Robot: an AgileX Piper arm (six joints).
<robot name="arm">
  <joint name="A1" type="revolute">
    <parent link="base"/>
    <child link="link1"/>
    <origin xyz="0 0 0.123" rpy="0 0 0"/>
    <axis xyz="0 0 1"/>
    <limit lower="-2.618" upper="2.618"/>
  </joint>
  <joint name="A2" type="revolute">
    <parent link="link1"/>
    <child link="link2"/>
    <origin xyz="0 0 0" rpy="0 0 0"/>
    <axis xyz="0 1 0"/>
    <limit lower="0" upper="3.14"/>
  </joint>
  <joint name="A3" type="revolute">
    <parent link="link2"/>
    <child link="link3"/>
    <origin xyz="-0.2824 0 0.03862" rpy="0 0 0"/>
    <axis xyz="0 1 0"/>
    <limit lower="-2.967" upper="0"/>
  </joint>
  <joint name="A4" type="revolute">
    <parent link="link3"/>
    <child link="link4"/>
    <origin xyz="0.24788 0 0.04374" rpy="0 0 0"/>
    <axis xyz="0.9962 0 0.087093"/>
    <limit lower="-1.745" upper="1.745"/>
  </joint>
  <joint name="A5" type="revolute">
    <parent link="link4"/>
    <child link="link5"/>
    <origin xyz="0 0 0" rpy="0 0 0"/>
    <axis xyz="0 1 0"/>
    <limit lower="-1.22" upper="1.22"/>
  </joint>
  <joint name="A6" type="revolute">
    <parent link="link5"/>
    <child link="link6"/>
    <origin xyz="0.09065 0 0.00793" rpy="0 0 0"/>
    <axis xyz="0.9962 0 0.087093"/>
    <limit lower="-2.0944" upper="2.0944"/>
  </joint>
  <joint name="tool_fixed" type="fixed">
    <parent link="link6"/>
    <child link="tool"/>
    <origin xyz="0 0 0" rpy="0 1.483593 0"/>
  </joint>
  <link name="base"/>
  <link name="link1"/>
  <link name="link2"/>
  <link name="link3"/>
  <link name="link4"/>
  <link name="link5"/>
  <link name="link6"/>
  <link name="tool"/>
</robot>
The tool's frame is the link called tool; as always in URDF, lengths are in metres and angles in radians.
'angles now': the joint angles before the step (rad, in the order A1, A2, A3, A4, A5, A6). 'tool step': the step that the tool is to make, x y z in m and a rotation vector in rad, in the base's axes. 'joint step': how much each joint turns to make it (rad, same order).
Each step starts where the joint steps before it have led.
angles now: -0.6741, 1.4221, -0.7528, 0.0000, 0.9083, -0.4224
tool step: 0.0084, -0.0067, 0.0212, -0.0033, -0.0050, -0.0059
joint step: 0.0000, 0.0001, -0.0934, 0.0001, 0.0873, 0.0059
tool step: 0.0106, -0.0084, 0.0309, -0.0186, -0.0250, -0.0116
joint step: 0.0003, -0.0001, -0.1289, -0.0002, 0.0978, 0.0120
